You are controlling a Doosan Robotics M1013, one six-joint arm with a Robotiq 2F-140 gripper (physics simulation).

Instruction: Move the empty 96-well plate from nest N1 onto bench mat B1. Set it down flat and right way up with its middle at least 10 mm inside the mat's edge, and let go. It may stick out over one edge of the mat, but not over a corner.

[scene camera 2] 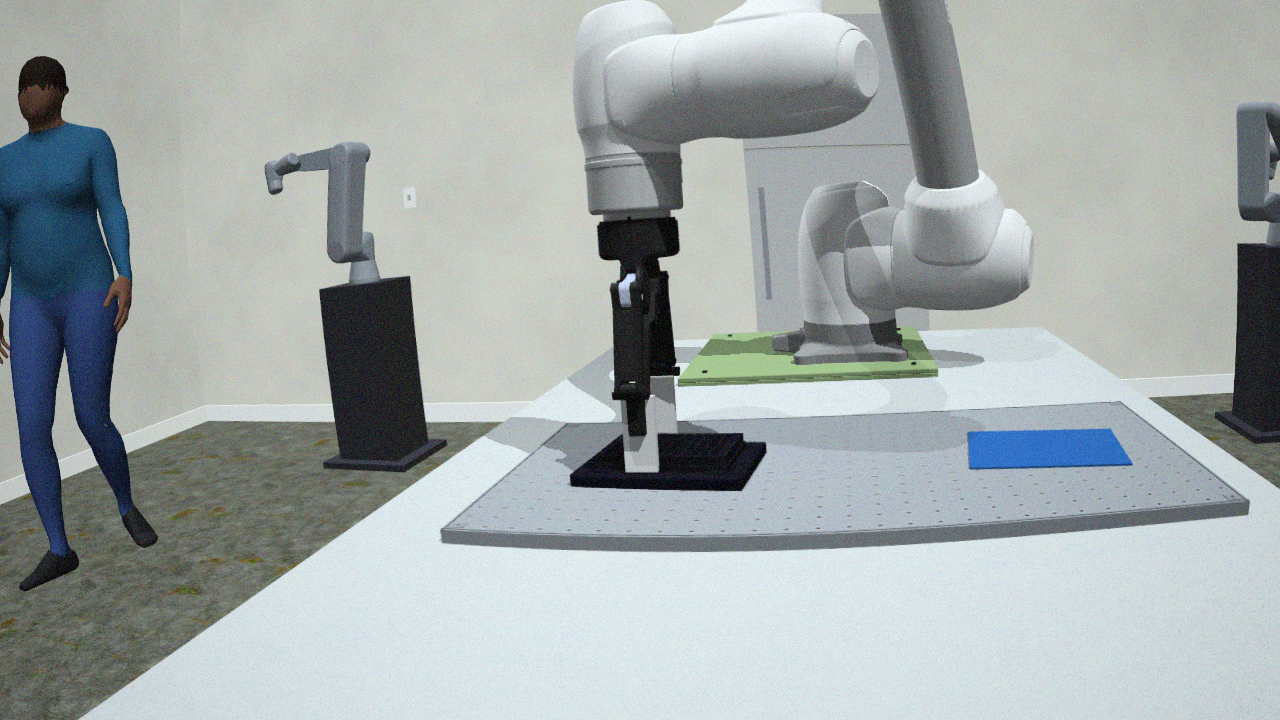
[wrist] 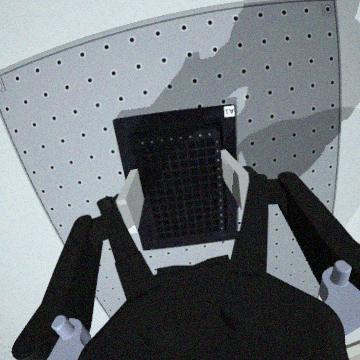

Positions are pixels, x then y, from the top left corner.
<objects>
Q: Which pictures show my gripper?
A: Scene camera 2 and the wrist view: all of them.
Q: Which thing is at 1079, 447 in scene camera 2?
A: A blue bench mat B1.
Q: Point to a black nest N1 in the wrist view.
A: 167, 120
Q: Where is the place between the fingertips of my gripper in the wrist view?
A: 180, 172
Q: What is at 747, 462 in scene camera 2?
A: A black nest N1.
</objects>
